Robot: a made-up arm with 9 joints. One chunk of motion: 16 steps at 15 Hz.
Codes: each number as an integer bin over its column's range. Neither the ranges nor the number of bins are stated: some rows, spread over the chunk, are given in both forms.
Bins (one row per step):
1: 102 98 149 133 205 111
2: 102 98 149 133 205 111
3: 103 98 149 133 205 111
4: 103 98 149 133 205 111
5: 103 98 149 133 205 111
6: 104 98 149 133 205 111
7: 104 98 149 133 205 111
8: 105 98 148 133 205 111
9: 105 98 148 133 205 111
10: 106 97 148 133 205 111
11: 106 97 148 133 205 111
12: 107 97 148 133 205 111
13: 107 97 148 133 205 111
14: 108 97 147 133 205 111
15: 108 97 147 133 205 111
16: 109 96 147 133 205 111
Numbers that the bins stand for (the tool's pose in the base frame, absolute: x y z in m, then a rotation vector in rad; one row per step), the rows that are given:
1: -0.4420 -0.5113 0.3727 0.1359 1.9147 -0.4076
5: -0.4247 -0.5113 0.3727 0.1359 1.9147 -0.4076
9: -0.3900 -0.5113 0.3553 0.1359 1.9147 -0.4076
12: -0.3553 -0.5287 0.3553 0.1359 1.9147 -0.4076
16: -0.3207 -0.5460 0.3380 0.1359 1.9147 -0.4076
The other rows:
2: -0.4420 -0.5113 0.3727 0.1359 1.9147 -0.4076
3: -0.4247 -0.5113 0.3727 0.1359 1.9147 -0.4076
4: -0.4247 -0.5113 0.3727 0.1359 1.9147 -0.4076
6: -0.4073 -0.5113 0.3727 0.1359 1.9147 -0.4076
7: -0.4073 -0.5113 0.3727 0.1359 1.9147 -0.4076
8: -0.3900 -0.5113 0.3553 0.1359 1.9147 -0.4076
10: -0.3727 -0.5287 0.3553 0.1359 1.9147 -0.4076
11: -0.3727 -0.5287 0.3553 0.1359 1.9147 -0.4076
13: -0.3553 -0.5287 0.3553 0.1359 1.9147 -0.4076
14: -0.3380 -0.5287 0.3380 0.1359 1.9147 -0.4076
15: -0.3380 -0.5287 0.3380 0.1359 1.9147 -0.4076

